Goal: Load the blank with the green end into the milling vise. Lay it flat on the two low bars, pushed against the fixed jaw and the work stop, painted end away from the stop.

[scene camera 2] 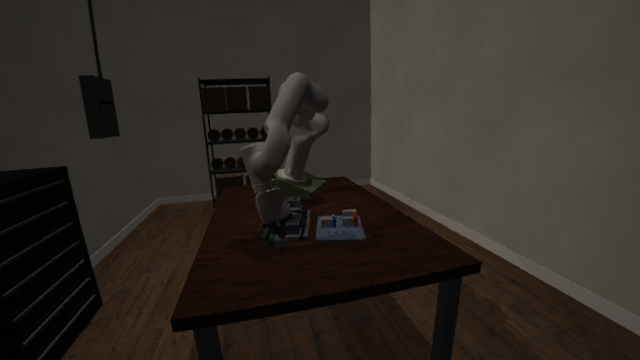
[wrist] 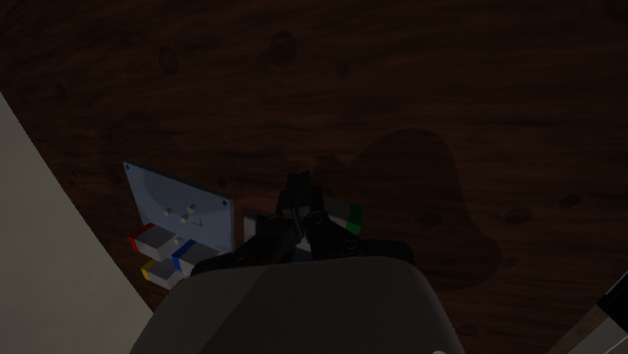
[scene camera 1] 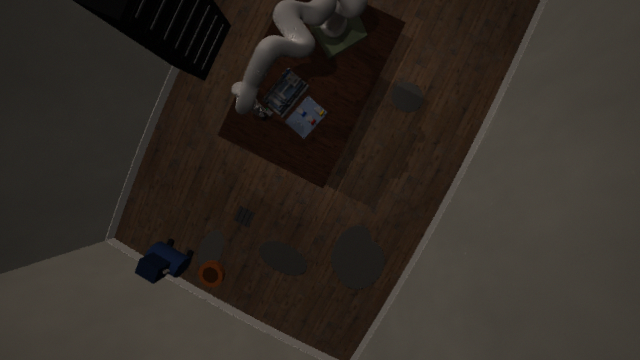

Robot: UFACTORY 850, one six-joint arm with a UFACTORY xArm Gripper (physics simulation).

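The blank with the green end lies flat and crosswise just beyond my fingers, at the near end of the milling vise. Its green end points right in the wrist view. I cannot tell whether it rests on the vise or on the table. My gripper is shut and empty, its fingertips low over the middle of that blank. Three other blanks with red, blue and yellow ends sit on the light blue tray beside the vise.
The vise and tray stand on a dark wooden table. The arm's green base is at the table's far end. A black drawer cabinet and a shelf rack stand off the table to the left.
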